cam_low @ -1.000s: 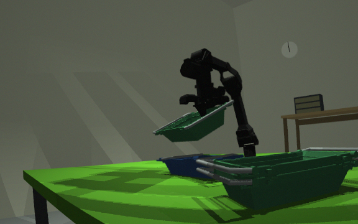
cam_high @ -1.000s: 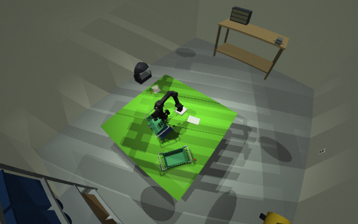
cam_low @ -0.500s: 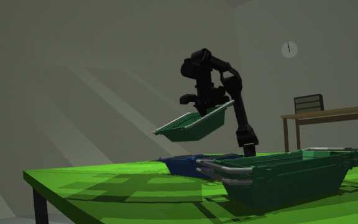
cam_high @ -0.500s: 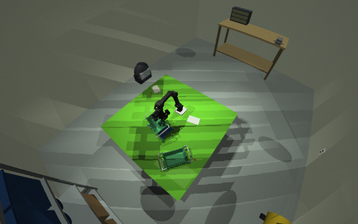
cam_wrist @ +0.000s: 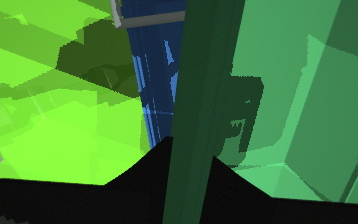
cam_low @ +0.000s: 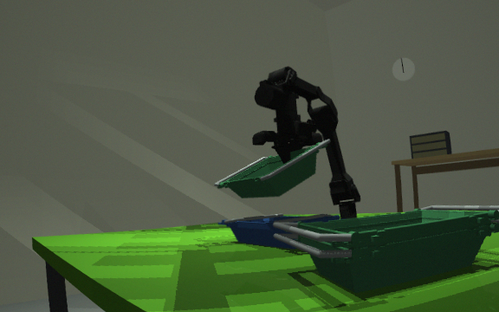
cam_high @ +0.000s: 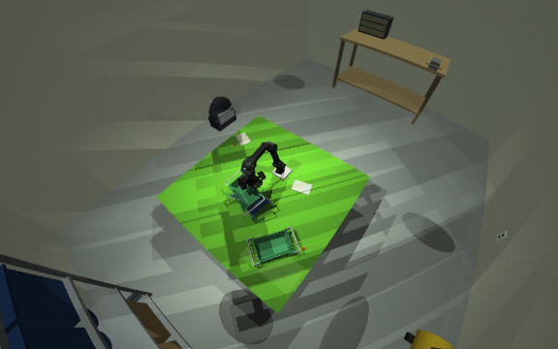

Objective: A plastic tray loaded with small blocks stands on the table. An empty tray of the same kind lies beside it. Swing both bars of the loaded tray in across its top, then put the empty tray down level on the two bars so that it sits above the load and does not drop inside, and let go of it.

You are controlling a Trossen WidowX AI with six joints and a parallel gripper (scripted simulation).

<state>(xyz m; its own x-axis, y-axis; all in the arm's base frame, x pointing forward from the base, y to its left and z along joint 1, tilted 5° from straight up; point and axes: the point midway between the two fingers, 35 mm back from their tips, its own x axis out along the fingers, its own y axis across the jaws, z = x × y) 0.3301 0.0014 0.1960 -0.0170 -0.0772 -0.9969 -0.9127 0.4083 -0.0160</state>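
Now: the green plastic tray 70 mm ahead of my gripper tip and 30 mm to the right of it. Also, from my gripper tip: small red block 510 mm to the left, 170 mm below, 130 mm ahead.
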